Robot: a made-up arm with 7 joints.
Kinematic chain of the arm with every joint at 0, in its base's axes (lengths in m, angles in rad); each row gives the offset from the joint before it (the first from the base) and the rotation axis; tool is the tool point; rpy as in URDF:
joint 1: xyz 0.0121 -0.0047 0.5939 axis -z
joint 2: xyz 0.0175 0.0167 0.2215 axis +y
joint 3: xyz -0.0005 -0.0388 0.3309 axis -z
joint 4: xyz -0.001 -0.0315 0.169 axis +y
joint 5: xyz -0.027 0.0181 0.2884 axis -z
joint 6: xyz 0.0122 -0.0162 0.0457 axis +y
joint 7: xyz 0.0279 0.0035 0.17 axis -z
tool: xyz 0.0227 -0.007 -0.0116 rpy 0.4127 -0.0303 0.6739
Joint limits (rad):
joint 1: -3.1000..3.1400
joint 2: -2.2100..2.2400
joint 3: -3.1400..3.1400
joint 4: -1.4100..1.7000
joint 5: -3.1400..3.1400
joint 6: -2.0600..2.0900
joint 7: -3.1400..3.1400
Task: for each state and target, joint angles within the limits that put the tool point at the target. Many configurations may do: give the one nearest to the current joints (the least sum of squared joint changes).
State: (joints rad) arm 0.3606 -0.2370 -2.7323 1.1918 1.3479 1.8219 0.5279
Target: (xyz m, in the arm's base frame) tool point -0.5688 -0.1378 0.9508
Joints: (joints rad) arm -0.4814 -0.9174 -3.1400 1.3559 1.2071 1.7666 0.5223
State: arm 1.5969 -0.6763 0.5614 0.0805 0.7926 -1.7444 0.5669
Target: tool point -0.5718 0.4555 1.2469
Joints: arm 0.5754 -0.9574 0.4197 0.1595 0.6167 -1.7642 0.5884
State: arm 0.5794 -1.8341 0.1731 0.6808 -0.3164 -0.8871 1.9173
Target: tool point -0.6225 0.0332 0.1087
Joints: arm 0.1485 -2.2100 0.1728 -0.1662 -0.2601 -0.6875 1.8666
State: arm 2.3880 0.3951 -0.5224 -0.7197 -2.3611 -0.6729 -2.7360
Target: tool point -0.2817 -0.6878 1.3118
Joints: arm 1.6467 1.1209 -0.5670 -0.7810 -2.3620 -1.1502 -2.7824
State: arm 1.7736 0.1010 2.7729 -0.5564 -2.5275 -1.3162 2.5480
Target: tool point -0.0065 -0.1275 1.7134
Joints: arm 1.9644 0.1082 2.7828 -0.3226 -2.7478 -1.2423 2.5075
